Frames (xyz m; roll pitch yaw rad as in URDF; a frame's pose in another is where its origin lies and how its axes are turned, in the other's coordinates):
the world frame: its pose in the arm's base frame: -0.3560 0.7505 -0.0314 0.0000 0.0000 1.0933
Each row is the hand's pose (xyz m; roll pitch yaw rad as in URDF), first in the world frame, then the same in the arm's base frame.
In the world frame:
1: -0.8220 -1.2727 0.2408 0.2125 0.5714 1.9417
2: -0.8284 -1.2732 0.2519 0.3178 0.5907 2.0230
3: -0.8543 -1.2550 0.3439 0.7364 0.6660 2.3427
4: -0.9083 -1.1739 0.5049 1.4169 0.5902 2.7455
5: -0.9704 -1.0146 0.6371 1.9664 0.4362 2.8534
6: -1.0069 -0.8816 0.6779 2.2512 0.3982 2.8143
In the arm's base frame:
1: 0.3966 -0.5644 0.2094 0.2125 0.5714 3.0350
2: 0.3941 -0.5703 0.2205 0.3178 0.5907 3.1163
3: 0.3660 -0.5850 0.3125 0.7364 0.6660 -2.8472
4: 0.2692 -0.5957 0.4735 1.4169 0.5902 -2.4444
5: 0.0992 -0.5776 0.6057 1.9664 0.4362 -2.3365
6: -0.0357 -0.5489 0.6465 2.2512 0.3982 -2.3756

